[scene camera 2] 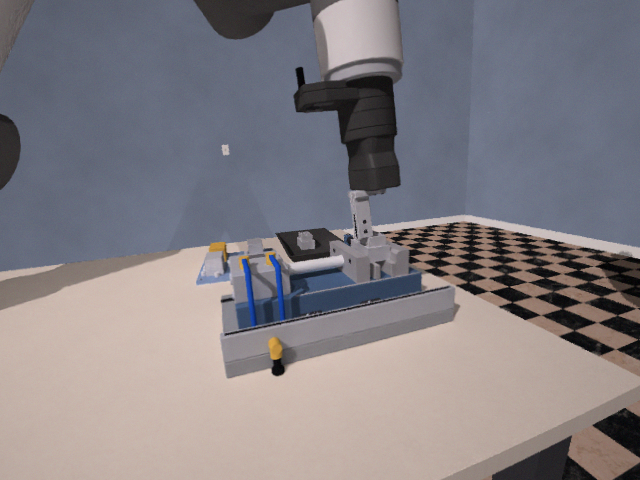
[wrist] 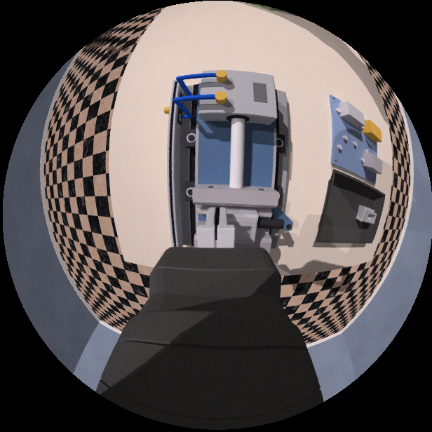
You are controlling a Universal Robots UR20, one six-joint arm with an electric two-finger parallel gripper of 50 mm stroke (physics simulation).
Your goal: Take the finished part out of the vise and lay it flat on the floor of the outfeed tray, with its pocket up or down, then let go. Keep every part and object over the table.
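Places are measured from the arm's base along level axes (x ahead, y left, z up), in metres.
Pixels of known places: gripper, between the fingertips: (scene camera 2: 363,236).
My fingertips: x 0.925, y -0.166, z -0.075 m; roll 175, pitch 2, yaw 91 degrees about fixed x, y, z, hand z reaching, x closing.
For each thing: its top centre in the pictures, then the offset to it from my fingertips. "pt": a spot on its surface instead.
- vise, centre of its top: (scene camera 2: 324,250) dy +0.015, dx -0.055, dz -0.015 m
- finished part, centre of its top: (scene camera 2: 369,233) dy +0.016, dx +0.017, dz +0.000 m
- dark outfeed tray, a spot on its surface: (scene camera 2: 324,239) pt dy +0.363, dx +0.065, dz -0.091 m
- small grey block, centre of its top: (scene camera 2: 305,233) dy +0.360, dx +0.013, dz -0.068 m
- blue board, a spot on its surface: (scene camera 2: 206,280) pt dy +0.232, dx -0.233, dz -0.108 m
My gripper (scene camera 2: 363,236) (wrist: 217,217) is shut with nothing between its fingers. Its fingertips are low over the jaw end of the vise (scene camera 2: 356,293) (wrist: 212,165), close beside the finished part. The finished part (scene camera 2: 373,240) (wrist: 243,220), a light grey block, sits between the vise jaws, to the right of the fingers in the wrist view; its lower portion is hidden. The dark outfeed tray (scene camera 2: 324,239) (wrist: 342,212) lies on the table, on the right in the wrist view and behind the vise in the scene view. A small grey block (scene camera 2: 306,241) (wrist: 366,215) is in it.
Blue hoses with yellow ends (scene camera 2: 279,297) (wrist: 200,97) rise at the vise's far end in the wrist view. A black cylinder (wrist: 270,223) juts out beside the jaws. A blue board (scene camera 2: 206,280) (wrist: 348,166) with grey and yellow blocks lies next to the tray.
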